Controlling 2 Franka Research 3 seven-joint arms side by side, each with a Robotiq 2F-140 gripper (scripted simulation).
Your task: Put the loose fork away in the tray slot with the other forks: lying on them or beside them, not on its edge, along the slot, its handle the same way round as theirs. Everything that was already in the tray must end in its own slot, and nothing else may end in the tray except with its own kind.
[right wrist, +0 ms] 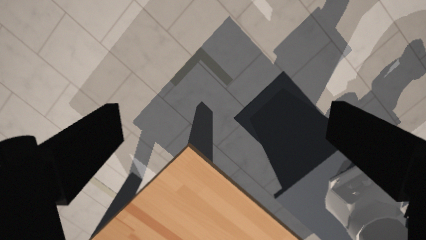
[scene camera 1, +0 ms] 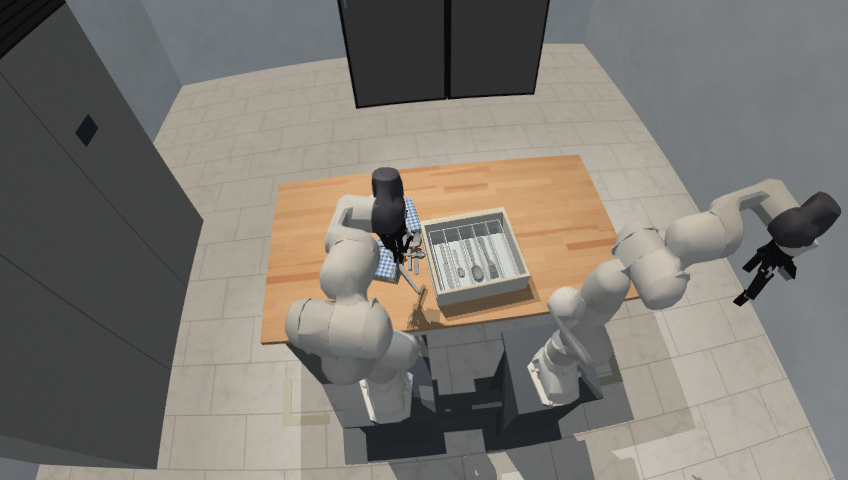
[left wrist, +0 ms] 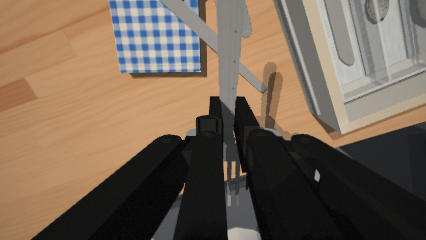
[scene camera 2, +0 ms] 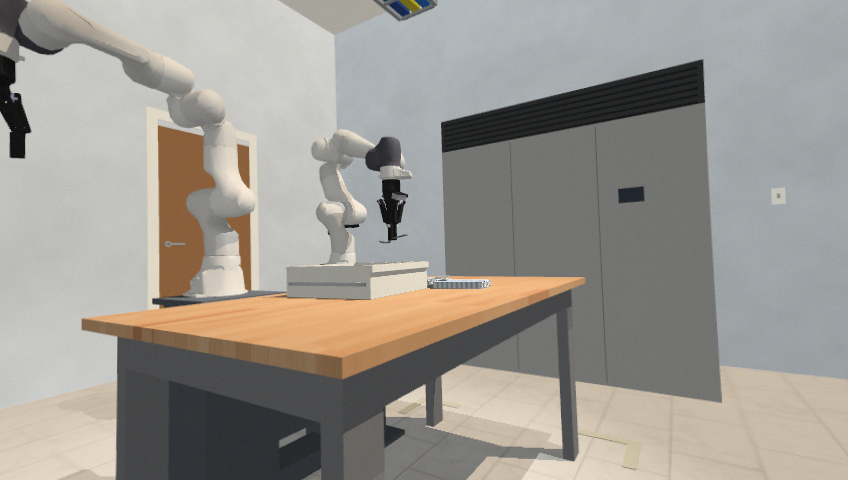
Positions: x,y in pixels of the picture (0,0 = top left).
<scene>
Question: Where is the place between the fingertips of my right gripper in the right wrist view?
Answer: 225,121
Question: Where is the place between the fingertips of my right gripper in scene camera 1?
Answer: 741,286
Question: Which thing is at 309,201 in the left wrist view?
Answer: My left gripper.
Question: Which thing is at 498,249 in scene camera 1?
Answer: A cutlery tray.
</scene>
